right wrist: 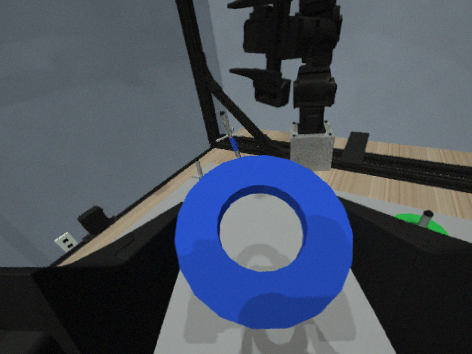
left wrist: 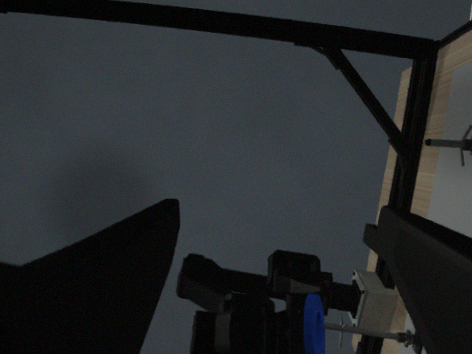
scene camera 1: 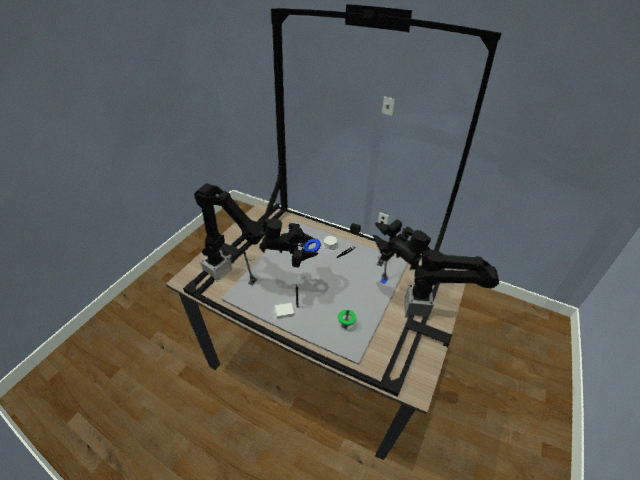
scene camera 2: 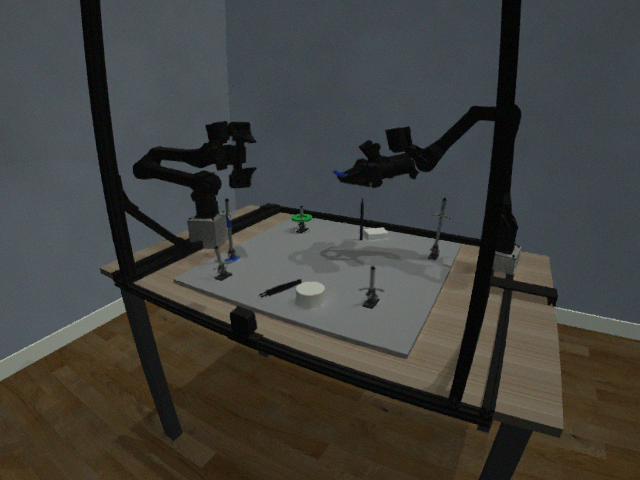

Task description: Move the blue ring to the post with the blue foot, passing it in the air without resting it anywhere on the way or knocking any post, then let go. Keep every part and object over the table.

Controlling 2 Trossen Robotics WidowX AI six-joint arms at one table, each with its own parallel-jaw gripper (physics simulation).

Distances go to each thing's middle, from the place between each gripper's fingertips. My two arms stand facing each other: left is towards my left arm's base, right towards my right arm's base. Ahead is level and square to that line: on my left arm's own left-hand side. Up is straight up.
Labels:
Now: the blue ring (right wrist: 288, 296) 20 mm to the right of my right hand, 10 mm ahead of it and 10 mm above it.
My left hand is 230 mm to the left of the blue ring, 80 mm short of it and 70 mm above it.

